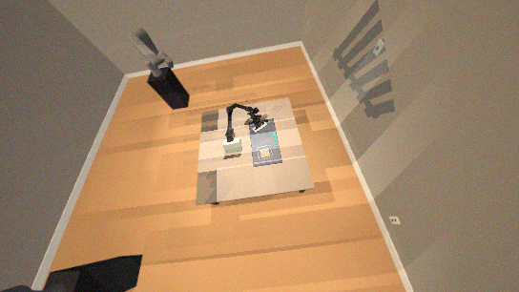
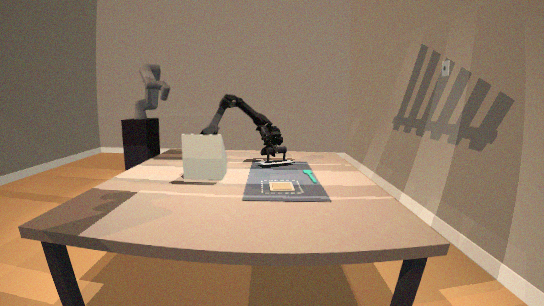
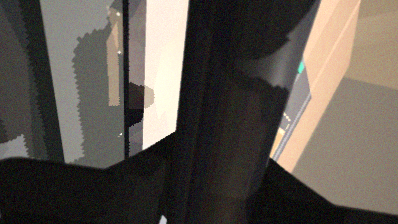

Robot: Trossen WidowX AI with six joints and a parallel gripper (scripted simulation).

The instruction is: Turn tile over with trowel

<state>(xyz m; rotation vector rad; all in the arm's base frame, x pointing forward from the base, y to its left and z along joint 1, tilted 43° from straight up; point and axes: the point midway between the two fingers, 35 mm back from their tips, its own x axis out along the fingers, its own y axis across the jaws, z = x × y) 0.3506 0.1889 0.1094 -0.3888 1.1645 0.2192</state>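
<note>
Right now my gripper tip is 10 mm past the trowel, 20 mm to the right of it and 10 mm above it. Round my gripper tip: small pale tile 20 mm ahead, 350 mm to the right, 60 mm below; dark mat 30 mm ahead, 180 mm to the right, 90 mm below; small green t-shaped piece 170 mm ahead, 160 mm to the right, 60 mm below.
</note>
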